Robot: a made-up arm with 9 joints.
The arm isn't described. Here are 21 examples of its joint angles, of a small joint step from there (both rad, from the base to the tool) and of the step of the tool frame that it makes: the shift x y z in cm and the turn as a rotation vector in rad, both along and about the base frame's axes.
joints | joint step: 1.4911 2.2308 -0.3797 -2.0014 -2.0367 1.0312 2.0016 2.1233 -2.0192 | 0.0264 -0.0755 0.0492 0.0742 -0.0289 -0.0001 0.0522 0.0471 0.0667
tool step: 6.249 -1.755 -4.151 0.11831 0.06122 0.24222
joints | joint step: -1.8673 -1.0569 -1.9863 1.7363 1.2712 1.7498 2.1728 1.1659 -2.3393 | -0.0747 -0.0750 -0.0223 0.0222 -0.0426 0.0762 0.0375 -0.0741 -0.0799
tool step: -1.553 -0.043 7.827 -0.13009 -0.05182 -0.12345
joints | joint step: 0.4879 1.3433 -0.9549 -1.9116 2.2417 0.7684 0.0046 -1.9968 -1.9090 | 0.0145 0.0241 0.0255 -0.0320 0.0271 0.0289 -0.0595 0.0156 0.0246
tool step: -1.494 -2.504 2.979 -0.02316 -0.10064 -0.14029
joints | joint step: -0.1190 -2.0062 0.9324 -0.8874 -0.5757 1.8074 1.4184 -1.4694 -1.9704 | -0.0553 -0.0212 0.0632 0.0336 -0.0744 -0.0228 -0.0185 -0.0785 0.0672
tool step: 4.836 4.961 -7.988 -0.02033 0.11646 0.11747
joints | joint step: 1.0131 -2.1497 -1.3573 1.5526 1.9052 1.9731 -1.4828 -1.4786 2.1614 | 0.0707 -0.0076 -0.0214 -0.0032 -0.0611 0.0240 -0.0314 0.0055 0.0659
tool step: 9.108 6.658 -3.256 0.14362 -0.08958 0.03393
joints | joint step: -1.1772 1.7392 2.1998 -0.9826 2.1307 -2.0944 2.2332 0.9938 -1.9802 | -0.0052 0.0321 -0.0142 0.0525 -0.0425 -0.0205 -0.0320 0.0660 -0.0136
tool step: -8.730 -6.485 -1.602 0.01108 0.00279 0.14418
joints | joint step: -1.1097 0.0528 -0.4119 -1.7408 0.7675 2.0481 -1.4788 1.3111 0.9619 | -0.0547 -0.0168 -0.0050 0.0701 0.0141 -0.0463 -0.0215 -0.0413 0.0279
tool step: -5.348 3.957 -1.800 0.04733 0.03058 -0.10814
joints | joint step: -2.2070 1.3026 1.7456 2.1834 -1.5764 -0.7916 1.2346 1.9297 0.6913 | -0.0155 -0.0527 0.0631 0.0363 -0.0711 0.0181 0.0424 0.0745 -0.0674
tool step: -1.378 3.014 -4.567 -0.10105 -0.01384 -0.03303
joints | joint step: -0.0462 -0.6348 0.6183 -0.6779 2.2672 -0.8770 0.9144 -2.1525 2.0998 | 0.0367 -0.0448 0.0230 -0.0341 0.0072 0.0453 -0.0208 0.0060 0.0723
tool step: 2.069 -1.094 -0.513 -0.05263 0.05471 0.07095
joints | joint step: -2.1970 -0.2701 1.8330 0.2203 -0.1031 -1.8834 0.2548 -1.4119 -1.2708 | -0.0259 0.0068 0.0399 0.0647 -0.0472 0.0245 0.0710 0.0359 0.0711
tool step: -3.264 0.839 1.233 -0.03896 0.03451 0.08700
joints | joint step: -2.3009 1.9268 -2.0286 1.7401 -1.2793 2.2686 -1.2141 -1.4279 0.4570 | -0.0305 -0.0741 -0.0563 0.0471 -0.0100 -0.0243 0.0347 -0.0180 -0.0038
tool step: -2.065 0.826 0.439 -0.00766 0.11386 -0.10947
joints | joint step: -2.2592 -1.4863 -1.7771 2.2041 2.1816 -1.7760 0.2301 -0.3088 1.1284 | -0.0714 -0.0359 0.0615 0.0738 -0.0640 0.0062 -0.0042 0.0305 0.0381
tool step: 0.549 -1.553 -0.686 0.02971 -0.02041 -0.02365
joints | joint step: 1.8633 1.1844 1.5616 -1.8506 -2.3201 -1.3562 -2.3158 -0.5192 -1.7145 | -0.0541 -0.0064 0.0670 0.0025 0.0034 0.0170 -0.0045 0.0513 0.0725
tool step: -1.283 1.705 0.155 0.02912 -0.00499 0.05079
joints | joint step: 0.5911 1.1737 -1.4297 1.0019 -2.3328 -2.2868 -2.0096 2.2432 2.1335 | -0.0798 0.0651 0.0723 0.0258 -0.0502 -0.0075 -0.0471 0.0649 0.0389
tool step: 10.098 3.194 -8.780 -0.05763 0.19703 0.00372
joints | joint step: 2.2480 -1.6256 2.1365 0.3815 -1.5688 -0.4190 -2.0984 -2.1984 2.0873 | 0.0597 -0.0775 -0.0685 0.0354 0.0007 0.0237 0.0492 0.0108 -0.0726
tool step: -2.373 2.589 0.812 0.04049 0.04565 -0.01214
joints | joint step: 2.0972 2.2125 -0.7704 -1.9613 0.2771 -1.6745 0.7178 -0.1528 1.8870 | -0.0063 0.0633 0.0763 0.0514 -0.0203 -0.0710 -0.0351 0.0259 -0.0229
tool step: 0.028 -2.261 0.546 0.04958 -0.03149 0.05864
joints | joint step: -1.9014 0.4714 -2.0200 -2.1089 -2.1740 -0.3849 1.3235 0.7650 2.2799 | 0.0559 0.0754 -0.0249 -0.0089 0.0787 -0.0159 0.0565 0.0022 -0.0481
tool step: -0.389 5.024 4.631 -0.01338 -0.12070 0.04921
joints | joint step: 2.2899 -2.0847 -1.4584 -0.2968 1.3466 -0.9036 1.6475 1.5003 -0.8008 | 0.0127 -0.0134 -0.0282 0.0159 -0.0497 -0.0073 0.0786 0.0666 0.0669
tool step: 1.300 -0.261 -1.206 0.13418 -0.00926 0.16538
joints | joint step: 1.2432 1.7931 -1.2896 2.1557 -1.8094 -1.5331 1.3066 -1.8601 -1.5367 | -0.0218 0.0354 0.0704 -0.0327 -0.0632 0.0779 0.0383 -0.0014 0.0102
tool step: 1.261 5.558 0.802 0.07434 0.05314 -0.13153
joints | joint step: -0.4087 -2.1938 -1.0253 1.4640 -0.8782 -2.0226 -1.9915 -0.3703 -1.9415 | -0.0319 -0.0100 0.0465 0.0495 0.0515 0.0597 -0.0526 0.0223 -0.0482
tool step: -1.104 -0.335 -0.267 0.04906 0.01811 0.00733
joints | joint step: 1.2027 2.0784 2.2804 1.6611 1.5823 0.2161 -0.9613 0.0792 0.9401 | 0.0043 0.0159 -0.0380 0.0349 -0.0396 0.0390 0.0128 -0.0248 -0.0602
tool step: -3.697 3.588 7.962 -0.06515 -0.06044 -0.03085
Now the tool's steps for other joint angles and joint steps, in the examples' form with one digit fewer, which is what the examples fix.
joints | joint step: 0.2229 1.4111 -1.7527 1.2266 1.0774 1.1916 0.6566 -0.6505 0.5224 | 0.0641 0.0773 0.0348 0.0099 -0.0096 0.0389 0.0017 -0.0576 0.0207
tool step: -0.62 6.12 -7.96 -0.0608 -0.0632 -0.0694
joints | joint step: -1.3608 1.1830 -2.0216 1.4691 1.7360 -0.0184 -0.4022 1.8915 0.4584 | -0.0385 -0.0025 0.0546 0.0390 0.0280 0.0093 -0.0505 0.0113 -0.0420
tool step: 5.02 2.48 3.22 -0.0464 -0.0178 -0.0444
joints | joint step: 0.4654 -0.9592 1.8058 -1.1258 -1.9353 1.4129 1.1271 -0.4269 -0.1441 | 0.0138 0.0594 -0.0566 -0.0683 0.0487 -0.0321 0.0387 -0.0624 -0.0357
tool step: 4.80 1.92 5.07 0.0246 -0.1892 0.0469
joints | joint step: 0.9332 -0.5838 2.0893 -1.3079 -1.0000 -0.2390 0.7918 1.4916 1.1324 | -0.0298 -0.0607 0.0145 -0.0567 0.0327 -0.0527 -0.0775 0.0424 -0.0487
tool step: -4.50 6.91 1.40 -0.0358 -0.0502 0.2411
